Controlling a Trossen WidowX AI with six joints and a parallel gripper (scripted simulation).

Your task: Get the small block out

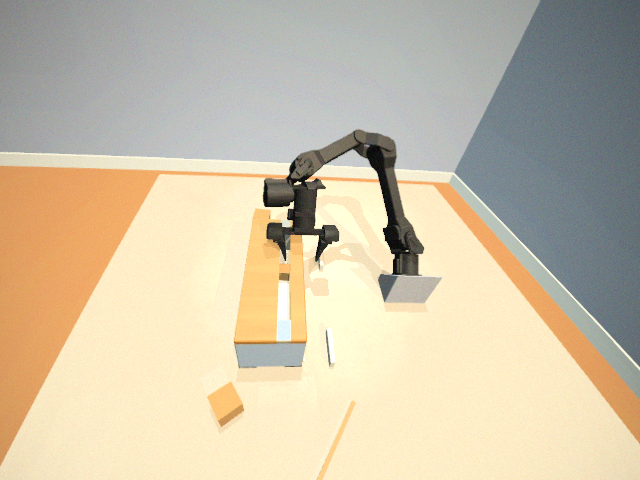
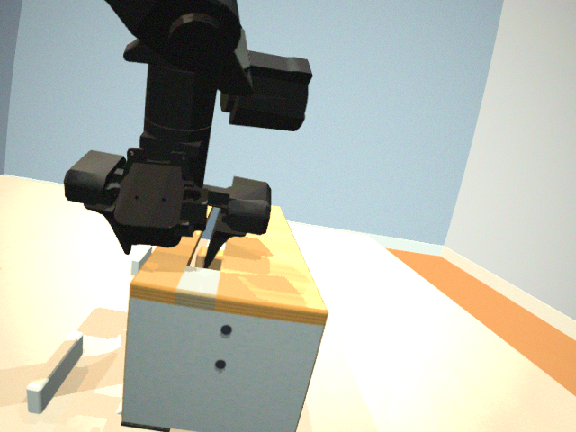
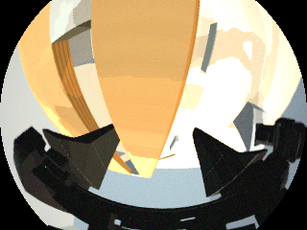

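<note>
Right now my gripper tip is 5 cm short of the orange block, 3 cm to the right of it and 1 cm above it. From my gripper tip the other things lie so: long box 5 cm to the left, 3 cm below, 3 cm ahead; then thin orange stick 40 cm to the left, 9 cm below, 6 cm behind.
</note>
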